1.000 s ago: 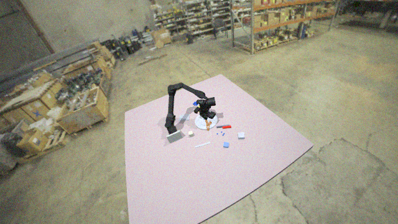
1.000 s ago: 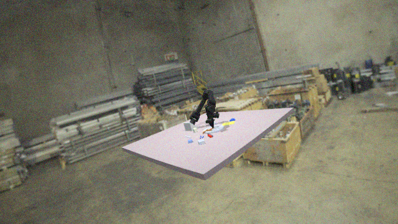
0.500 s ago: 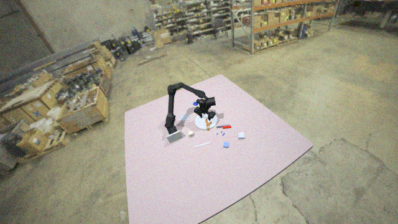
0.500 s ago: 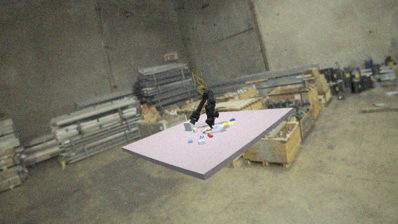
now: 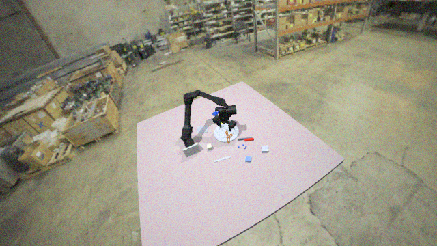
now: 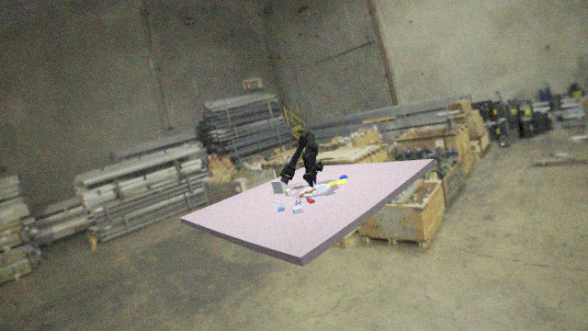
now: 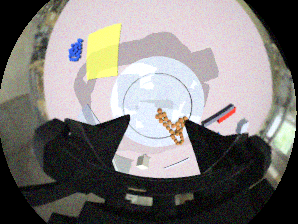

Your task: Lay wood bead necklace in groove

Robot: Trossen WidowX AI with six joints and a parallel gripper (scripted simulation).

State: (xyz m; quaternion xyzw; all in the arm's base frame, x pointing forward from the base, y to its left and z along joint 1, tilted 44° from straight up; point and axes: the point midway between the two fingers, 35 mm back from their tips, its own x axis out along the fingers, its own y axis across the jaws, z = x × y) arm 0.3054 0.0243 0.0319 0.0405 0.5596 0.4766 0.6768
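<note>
My gripper tip is now 12 cm short of the red-handled tool, 14 cm to the left of it and 4 cm above it. The rest, counted from my gripper tip: cream cube: 17 cm behind, 10 cm to the right, 2 cm below; then grey plate: 17 cm behind, 14 cm to the left, 4 cm below; then yellow sheet: 2 cm ahead, 18 cm to the left, 4 cm below.
</note>
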